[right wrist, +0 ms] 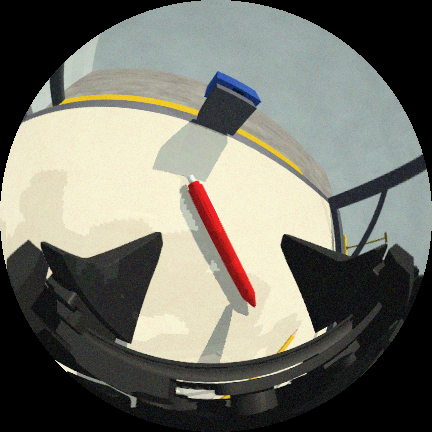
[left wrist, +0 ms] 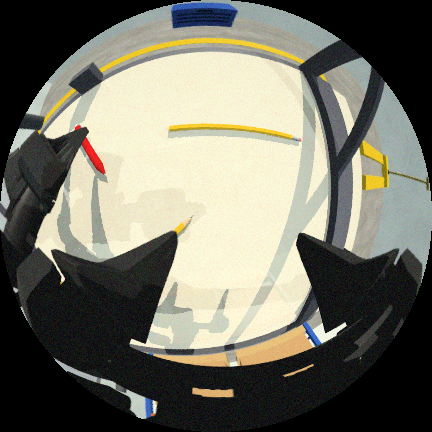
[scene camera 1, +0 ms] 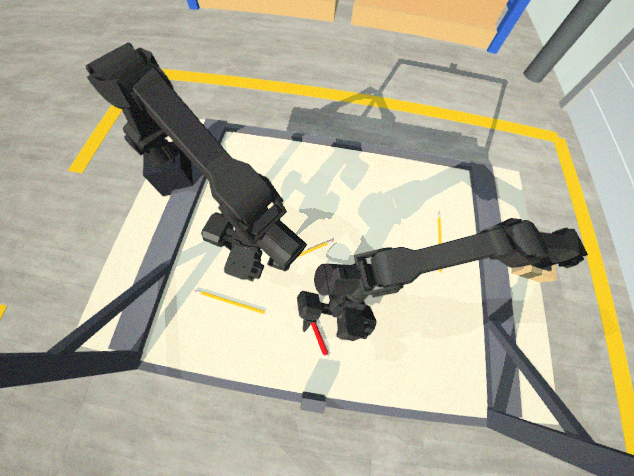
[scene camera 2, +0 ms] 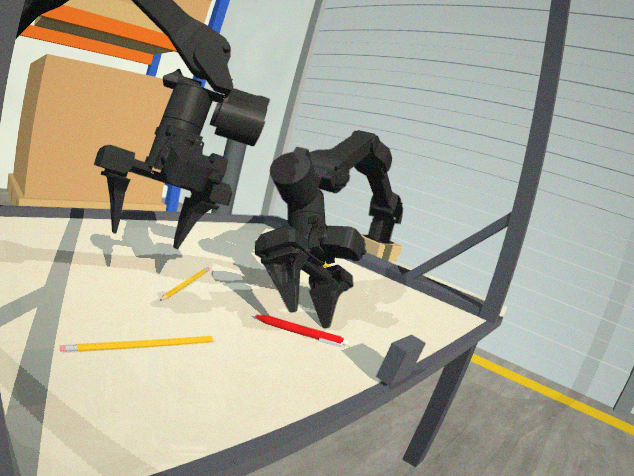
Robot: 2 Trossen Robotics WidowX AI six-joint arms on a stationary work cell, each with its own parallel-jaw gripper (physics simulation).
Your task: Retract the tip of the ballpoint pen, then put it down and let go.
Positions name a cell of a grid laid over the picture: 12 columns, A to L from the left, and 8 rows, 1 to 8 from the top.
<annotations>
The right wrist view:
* right gripper: G5
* red ballpoint pen: F4
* dark block: G3
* dark frame: D2
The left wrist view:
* left gripper: G5
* right gripper: C3
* dark frame: J4
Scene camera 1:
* left gripper: E5
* right gripper: G6
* dark frame: C6
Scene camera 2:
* left gripper: C5
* right gripper: F6
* red ballpoint pen: G6
</annotations>
